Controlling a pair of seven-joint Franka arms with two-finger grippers.
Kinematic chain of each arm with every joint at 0, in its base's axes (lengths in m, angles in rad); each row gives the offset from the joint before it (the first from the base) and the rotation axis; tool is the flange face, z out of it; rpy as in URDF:
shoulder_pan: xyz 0 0 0.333 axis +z
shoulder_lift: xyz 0 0 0 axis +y
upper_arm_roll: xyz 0 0 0.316 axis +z
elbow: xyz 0.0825 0 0 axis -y
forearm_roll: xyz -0.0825 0 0.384 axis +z
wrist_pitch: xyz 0 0 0 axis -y
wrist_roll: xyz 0.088 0 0 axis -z
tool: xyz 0 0 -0.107 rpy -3.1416 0 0
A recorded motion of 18 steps. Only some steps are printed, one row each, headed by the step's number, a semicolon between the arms.
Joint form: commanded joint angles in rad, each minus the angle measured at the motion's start. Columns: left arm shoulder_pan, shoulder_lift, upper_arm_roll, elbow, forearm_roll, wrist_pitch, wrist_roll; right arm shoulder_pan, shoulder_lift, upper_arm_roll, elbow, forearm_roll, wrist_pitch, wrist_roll.
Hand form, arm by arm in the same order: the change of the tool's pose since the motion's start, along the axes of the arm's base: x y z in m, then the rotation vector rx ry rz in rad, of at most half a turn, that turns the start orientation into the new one. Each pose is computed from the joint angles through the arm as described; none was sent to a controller.
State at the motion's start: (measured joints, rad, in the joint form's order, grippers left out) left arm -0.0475 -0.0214 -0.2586 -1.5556 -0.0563 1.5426 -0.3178; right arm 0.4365 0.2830 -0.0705 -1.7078 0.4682 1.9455 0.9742
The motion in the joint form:
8: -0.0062 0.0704 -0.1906 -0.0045 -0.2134 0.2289 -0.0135; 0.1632 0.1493 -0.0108 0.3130 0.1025 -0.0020 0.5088
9: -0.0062 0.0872 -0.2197 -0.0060 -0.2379 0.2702 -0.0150; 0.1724 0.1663 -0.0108 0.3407 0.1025 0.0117 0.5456
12: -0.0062 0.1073 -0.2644 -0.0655 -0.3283 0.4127 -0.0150; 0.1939 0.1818 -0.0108 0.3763 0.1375 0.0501 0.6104
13: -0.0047 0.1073 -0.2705 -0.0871 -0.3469 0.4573 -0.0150; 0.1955 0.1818 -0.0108 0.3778 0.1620 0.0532 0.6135
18: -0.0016 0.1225 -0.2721 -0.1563 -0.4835 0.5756 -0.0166; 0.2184 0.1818 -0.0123 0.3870 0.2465 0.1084 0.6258
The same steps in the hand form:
8: -0.0110 -0.1260 -0.0133 -0.2819 -0.0478 -0.1436; 0.0031 0.1284 0.0540 0.0801 0.1085 -0.3266
9: -0.0121 -0.1429 -0.0175 -0.3222 -0.0524 -0.1573; 0.0052 0.1369 0.0569 0.0874 0.1054 -0.3546
12: -0.0131 -0.1713 -0.0398 -0.4353 -0.0604 -0.1409; 0.0043 0.1545 0.0681 0.1365 0.1140 -0.4124
13: -0.0121 -0.1742 -0.0455 -0.4585 -0.0723 -0.1263; 0.0035 0.1567 0.0699 0.1565 0.1284 -0.4200
18: -0.0038 -0.1768 -0.0734 -0.5789 -0.0435 -0.0278; -0.0010 0.1723 0.0822 0.2487 0.1465 -0.4526

